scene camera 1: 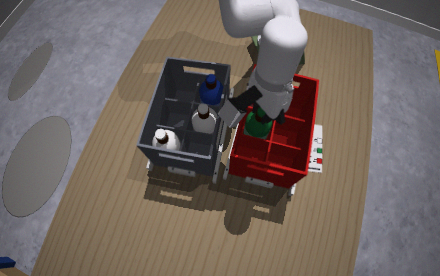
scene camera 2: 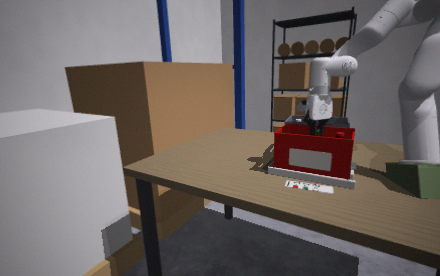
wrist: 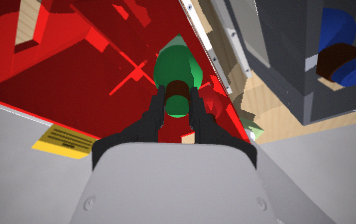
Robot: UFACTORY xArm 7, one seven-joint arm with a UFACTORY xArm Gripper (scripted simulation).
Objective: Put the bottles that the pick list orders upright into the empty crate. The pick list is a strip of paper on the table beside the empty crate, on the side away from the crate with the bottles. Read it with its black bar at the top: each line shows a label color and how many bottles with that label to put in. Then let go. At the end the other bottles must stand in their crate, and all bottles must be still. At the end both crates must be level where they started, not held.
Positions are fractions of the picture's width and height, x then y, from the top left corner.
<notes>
In view: the gripper (scene camera 1: 0.59, 0.42), a green bottle (wrist: 0.50, 0.31), a dark grey crate (scene camera 1: 0.38, 0.39) and a red crate (scene camera 1: 0.66, 0.53).
The red crate also shows in the wrist view (wrist: 0.26, 0.33). The gripper shows as well in scene camera 2 (scene camera 2: 0.72, 0.49) and in the wrist view (wrist: 0.50, 0.43).
</notes>
